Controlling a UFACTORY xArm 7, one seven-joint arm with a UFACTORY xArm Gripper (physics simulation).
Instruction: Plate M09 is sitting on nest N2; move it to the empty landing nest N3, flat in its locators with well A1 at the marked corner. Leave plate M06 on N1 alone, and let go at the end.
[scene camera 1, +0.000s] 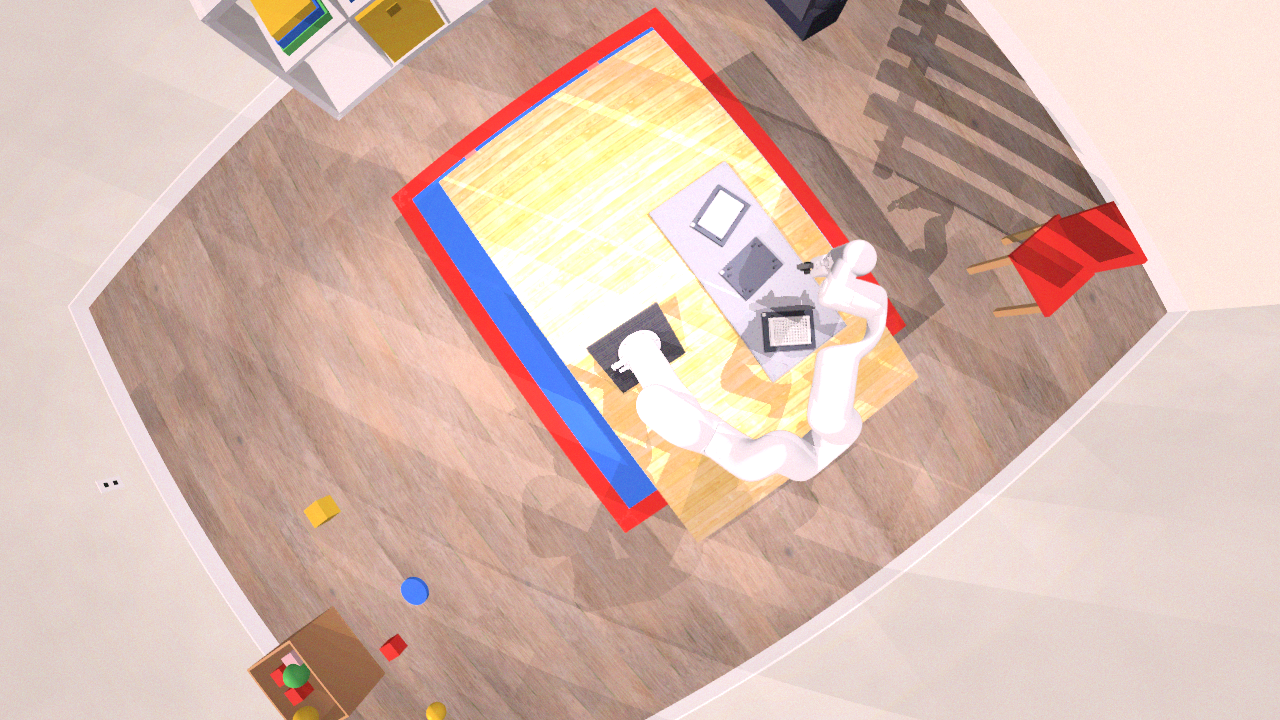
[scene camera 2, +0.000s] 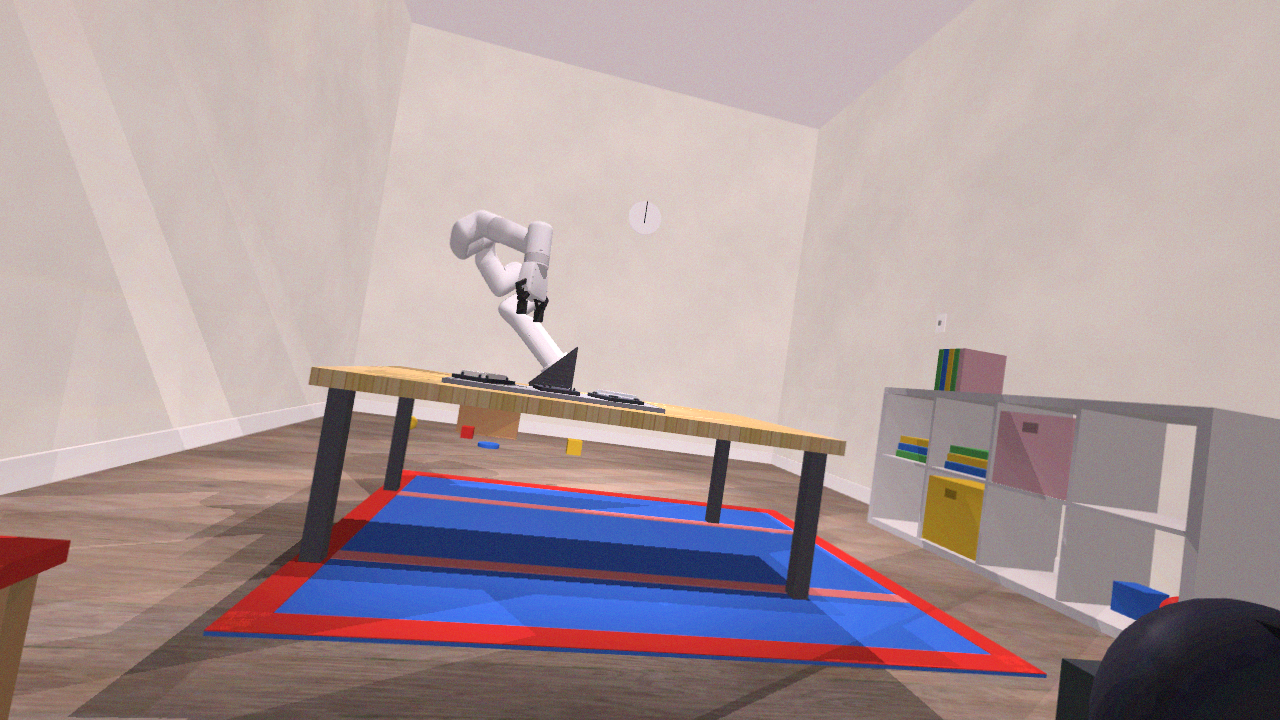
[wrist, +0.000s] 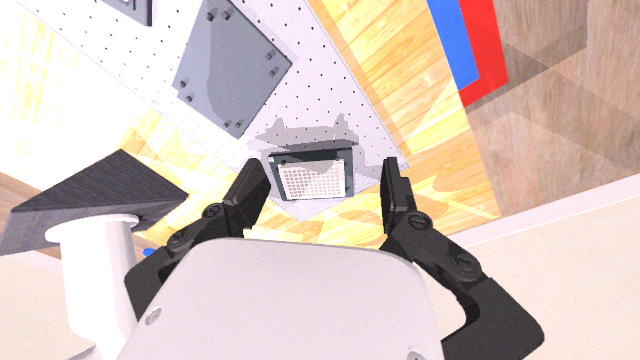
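Note:
A light plate with a grid of wells (scene camera 1: 789, 330) (wrist: 314, 180) sits in a dark nest (wrist: 320, 154) at the end of the pegboard nearest the arm's base. The middle nest (scene camera 1: 751, 267) (wrist: 235, 70) is bare, with its locator pegs showing. Another plate, smooth and white (scene camera 1: 720, 214), sits in the far nest; part of that nest (wrist: 145, 12) shows in the wrist view. I cannot read any labels, nor tell which plate is M09 or where its A1 corner is. My gripper (scene camera 1: 805, 266) (scene camera 2: 529, 317) (wrist: 320, 172) is open and empty, high above the pegboard, touching nothing.
The nests stand on a grey pegboard (scene camera 1: 671, 219) (wrist: 320, 90) on the wooden table (scene camera 2: 733, 427). The arm's base stands on a dark slab (scene camera 1: 664, 326) (wrist: 100, 185) beside the board. A red chair (scene camera 1: 1056, 259) stands on the floor past the table.

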